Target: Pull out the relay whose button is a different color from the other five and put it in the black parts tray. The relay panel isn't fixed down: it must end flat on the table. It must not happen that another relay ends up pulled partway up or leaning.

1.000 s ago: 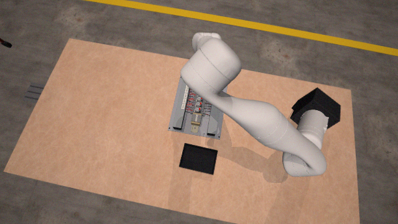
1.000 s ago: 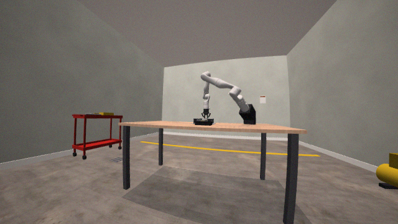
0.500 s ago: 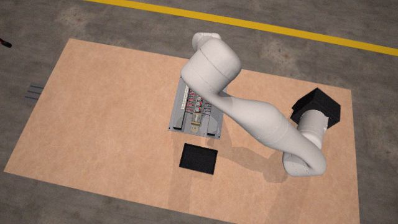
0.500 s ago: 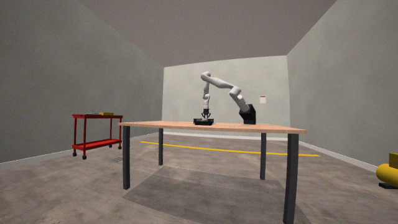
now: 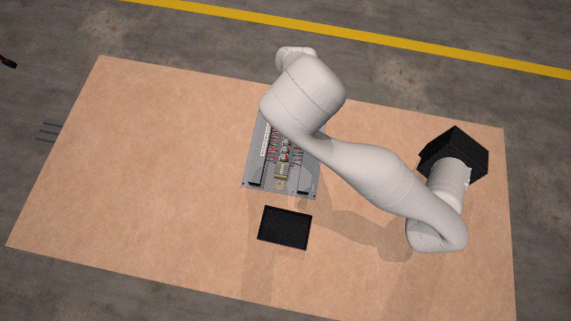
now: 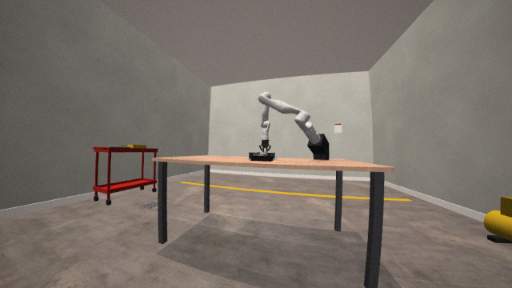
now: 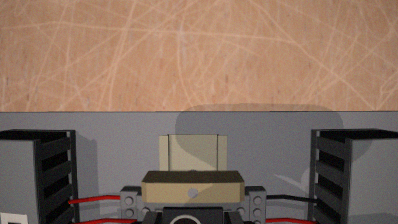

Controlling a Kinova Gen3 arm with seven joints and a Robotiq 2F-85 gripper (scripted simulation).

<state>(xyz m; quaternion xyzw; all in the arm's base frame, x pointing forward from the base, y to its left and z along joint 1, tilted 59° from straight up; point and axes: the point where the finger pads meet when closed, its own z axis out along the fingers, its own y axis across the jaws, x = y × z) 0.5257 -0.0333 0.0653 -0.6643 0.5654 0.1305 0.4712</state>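
My gripper is now 10 mm above the dark relay. The rest, counted from my hand: grey relay panel 100 mm to the left, 40 mm behind, 20 mm below; then black parts tray 340 mm to the left, 170 mm behind, 40 mm below.
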